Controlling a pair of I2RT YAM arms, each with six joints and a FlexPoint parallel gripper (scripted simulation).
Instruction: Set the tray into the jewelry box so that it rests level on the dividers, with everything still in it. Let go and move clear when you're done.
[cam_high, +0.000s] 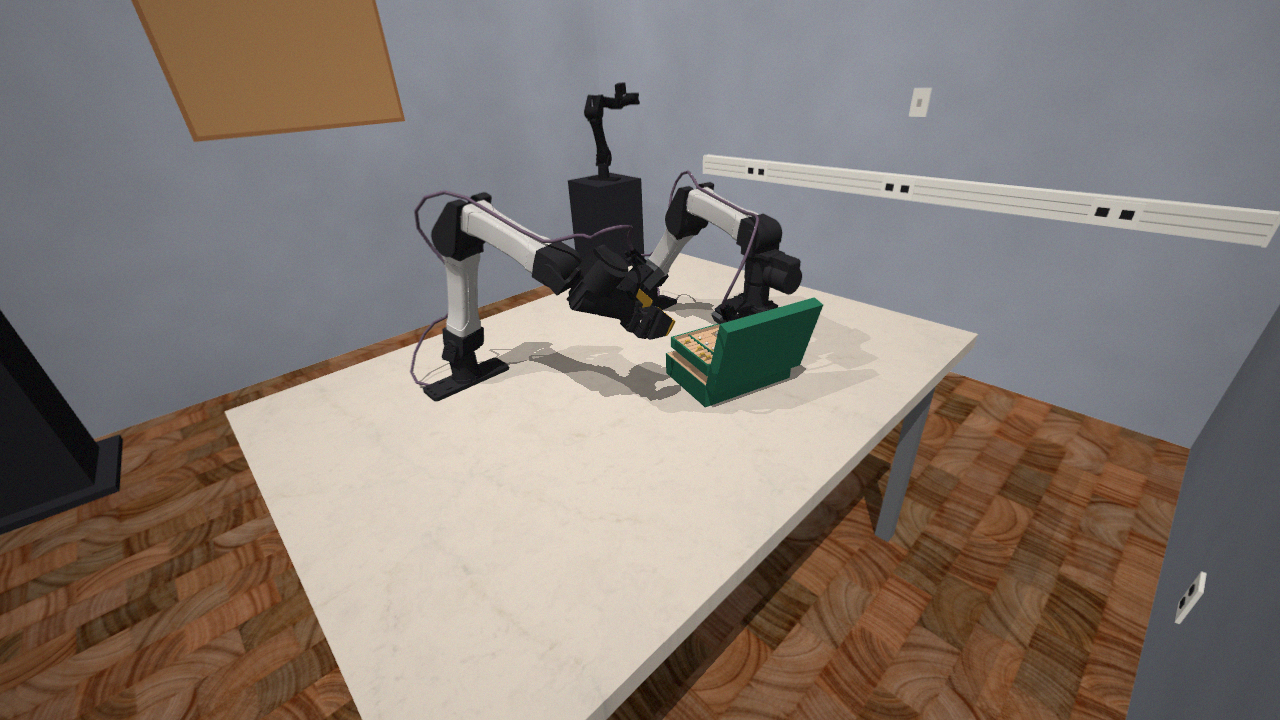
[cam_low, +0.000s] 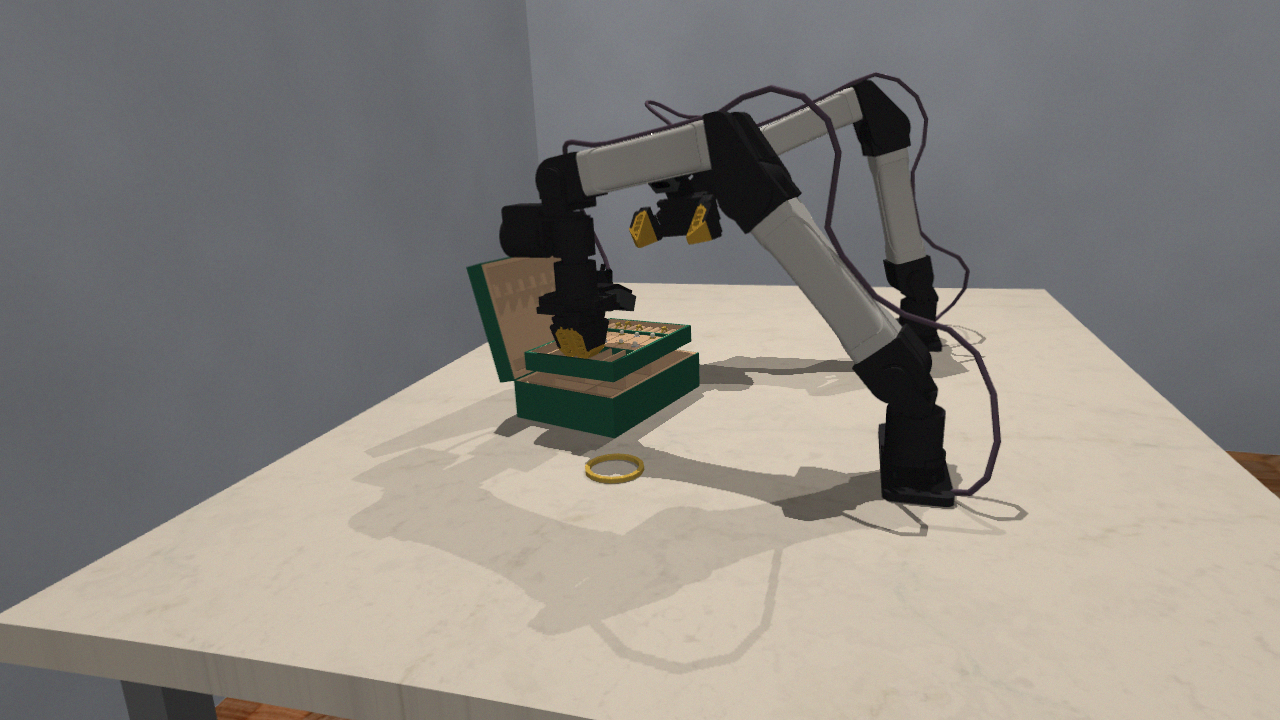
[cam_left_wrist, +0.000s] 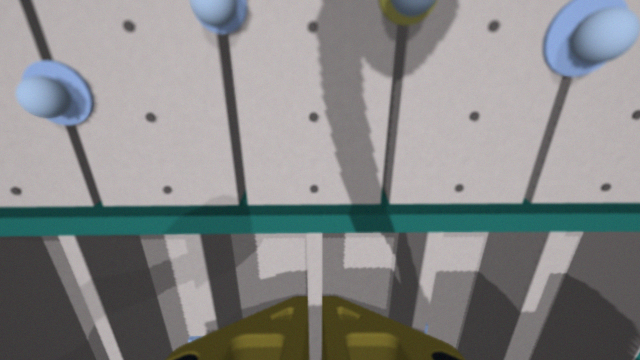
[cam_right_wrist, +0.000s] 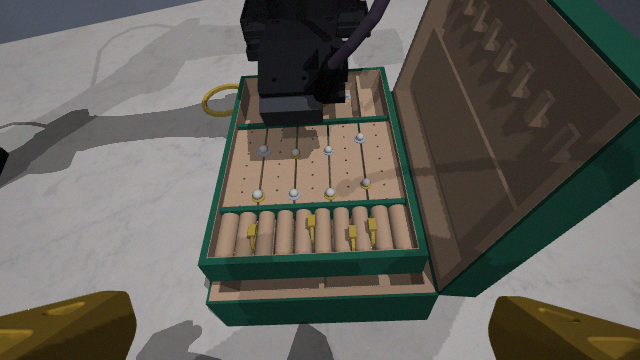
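Observation:
The jewelry box lies 2 cm ahead of my left hand, 8 cm to the right of it and 2 cm above it. The rest, counted from my left hand: green tray: 2 cm behind, 7 cm to the right.

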